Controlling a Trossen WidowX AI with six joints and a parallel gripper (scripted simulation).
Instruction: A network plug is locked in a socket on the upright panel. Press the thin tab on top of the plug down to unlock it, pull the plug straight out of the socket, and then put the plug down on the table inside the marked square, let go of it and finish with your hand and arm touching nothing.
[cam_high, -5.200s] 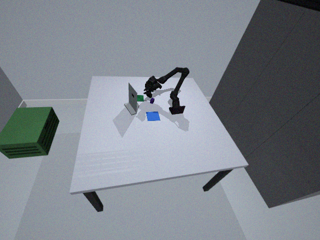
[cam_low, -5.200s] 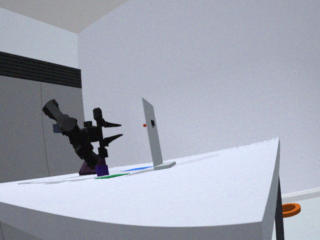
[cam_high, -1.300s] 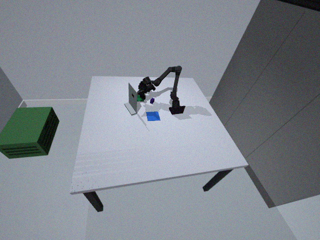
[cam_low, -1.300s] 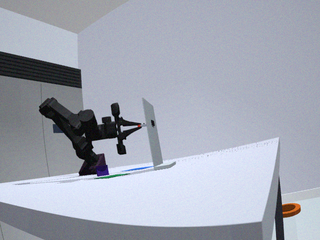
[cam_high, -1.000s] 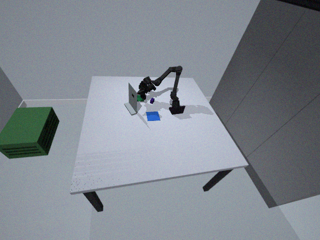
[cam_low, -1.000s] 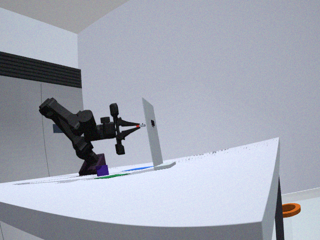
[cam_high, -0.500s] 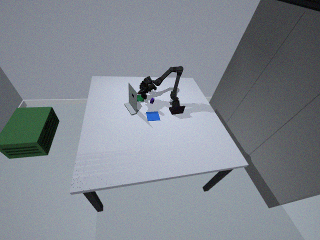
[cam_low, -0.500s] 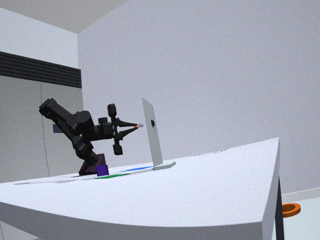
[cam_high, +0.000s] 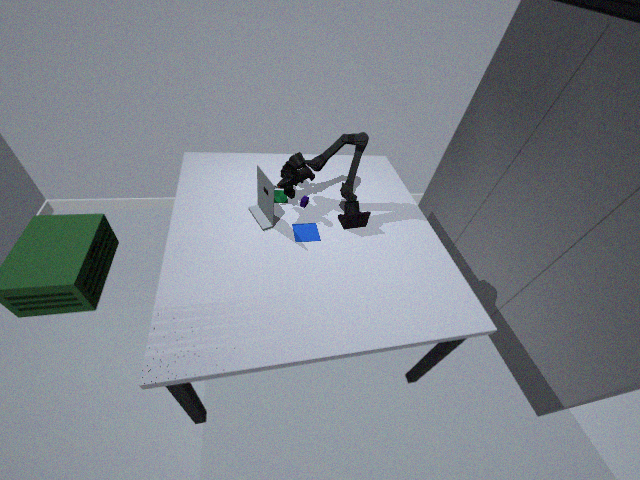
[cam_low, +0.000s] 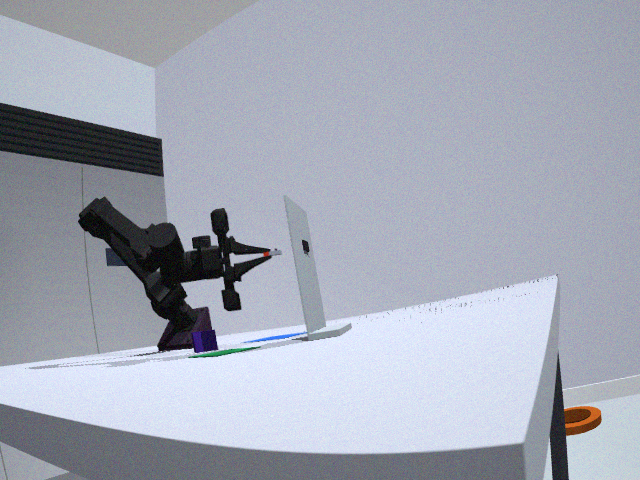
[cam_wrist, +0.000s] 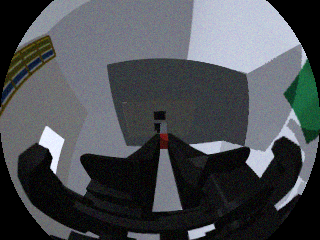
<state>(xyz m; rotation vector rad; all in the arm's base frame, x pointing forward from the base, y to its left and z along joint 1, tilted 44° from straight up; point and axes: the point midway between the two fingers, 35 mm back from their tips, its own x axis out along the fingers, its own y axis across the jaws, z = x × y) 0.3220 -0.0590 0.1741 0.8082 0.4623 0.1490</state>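
Right now my gripper tip is 10 cm past the blue marked square, 16 cm to the right of it and 16 cm above it. From my gripper tip the other things lie so: grey panel 7 cm ahead, 2 cm to the left, 6 cm below; then network plug right at my gripper tip.
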